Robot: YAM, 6 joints.
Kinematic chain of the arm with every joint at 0, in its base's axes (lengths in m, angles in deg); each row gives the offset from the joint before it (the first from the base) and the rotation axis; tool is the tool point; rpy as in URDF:
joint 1: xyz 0 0 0.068 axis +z
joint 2: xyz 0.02 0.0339 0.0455 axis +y
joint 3: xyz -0.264 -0.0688 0 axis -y
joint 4: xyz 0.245 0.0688 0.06 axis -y
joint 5: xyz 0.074 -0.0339 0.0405 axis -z
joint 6: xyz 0.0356 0 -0.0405 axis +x
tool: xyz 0 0 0 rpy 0 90 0
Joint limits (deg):
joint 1: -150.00..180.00
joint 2: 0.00..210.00
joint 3: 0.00..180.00
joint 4: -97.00..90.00
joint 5: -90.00..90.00
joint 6: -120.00..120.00
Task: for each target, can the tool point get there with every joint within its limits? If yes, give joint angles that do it. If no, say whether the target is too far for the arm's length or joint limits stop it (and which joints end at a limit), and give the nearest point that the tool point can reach.
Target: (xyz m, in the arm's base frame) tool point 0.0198 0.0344 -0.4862
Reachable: no: joint limits stop it (at a limit: joint 2) | nearest point 0.0504 0.0876 -0.3489 | short by 0.150 m
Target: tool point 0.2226 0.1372 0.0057
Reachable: yes | joints 25.07 134.19 57.44 -52.39 -57.24 23.32
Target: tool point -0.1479 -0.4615 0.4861
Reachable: yes | joints -103.87 129.97 146.27 13.88 67.78 -2.62
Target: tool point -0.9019 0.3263 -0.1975
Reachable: no: too far | nearest point -0.5775 0.2089 -0.0832 | short by 0.363 m
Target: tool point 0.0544 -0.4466 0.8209
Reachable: no: too far | nearest point 0.0417 -0.3425 0.6483 | short by 0.202 m
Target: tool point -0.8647 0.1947 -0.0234
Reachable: no: too far | nearest point -0.6226 0.1402 0.0158 | short by 0.251 m
